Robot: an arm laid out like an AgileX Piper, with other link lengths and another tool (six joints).
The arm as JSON. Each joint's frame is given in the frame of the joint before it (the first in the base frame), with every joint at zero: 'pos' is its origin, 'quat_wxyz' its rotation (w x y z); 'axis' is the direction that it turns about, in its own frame. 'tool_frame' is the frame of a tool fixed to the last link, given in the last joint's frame.
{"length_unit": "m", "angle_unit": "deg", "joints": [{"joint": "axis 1", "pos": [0.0, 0.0, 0.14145], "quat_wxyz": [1.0, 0.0, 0.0, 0.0], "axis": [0.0, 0.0, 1.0]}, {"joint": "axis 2", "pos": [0.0, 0.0, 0.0], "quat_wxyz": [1.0, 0.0, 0.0, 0.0], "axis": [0.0, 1.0, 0.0]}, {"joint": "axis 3", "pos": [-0.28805, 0.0, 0.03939], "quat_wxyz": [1.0, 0.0, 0.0, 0.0], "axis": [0.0, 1.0, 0.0]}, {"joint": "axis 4", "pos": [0.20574, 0.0, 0.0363], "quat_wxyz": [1.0, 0.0, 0.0, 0.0], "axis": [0.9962, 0.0, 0.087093]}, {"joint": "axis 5", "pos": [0.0, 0.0, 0.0], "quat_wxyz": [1.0, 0.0, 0.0, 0.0], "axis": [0.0, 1.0, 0.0]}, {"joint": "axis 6", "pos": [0.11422, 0.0, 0.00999], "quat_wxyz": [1.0, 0.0, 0.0, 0.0], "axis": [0.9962, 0.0, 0.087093]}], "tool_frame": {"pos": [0.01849, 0.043, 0.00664], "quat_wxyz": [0.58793, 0.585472, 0.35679, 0.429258]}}
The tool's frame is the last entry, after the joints.
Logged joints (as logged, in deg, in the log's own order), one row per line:
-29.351 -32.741 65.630 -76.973 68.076 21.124
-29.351 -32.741 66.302 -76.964 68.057 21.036
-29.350 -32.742 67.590 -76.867 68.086 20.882
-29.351 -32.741 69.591 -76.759 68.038 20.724
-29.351 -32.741 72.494 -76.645 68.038 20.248
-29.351 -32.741 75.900 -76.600 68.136 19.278
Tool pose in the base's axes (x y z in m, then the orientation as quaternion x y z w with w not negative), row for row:
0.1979 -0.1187 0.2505 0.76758 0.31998 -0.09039 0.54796
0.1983 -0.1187 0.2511 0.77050 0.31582 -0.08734 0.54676
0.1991 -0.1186 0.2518 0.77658 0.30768 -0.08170 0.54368
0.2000 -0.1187 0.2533 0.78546 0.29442 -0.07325 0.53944
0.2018 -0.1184 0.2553 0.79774 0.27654 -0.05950 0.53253
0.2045 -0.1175 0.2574 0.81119 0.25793 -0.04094 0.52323
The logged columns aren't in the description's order. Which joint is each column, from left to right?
Columns, left to right: axis 1, axis 3, axis 6, axis 4, axis 2, axis 5.
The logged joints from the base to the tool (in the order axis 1, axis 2, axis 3, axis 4, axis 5, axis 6), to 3 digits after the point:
-29.351 68.076 -32.741 -76.973 21.124 65.630
-29.351 68.057 -32.741 -76.964 21.036 66.302
-29.350 68.086 -32.742 -76.867 20.882 67.590
-29.351 68.038 -32.741 -76.759 20.724 69.591
-29.351 68.038 -32.741 -76.645 20.248 72.494
-29.351 68.136 -32.741 -76.600 19.278 75.900

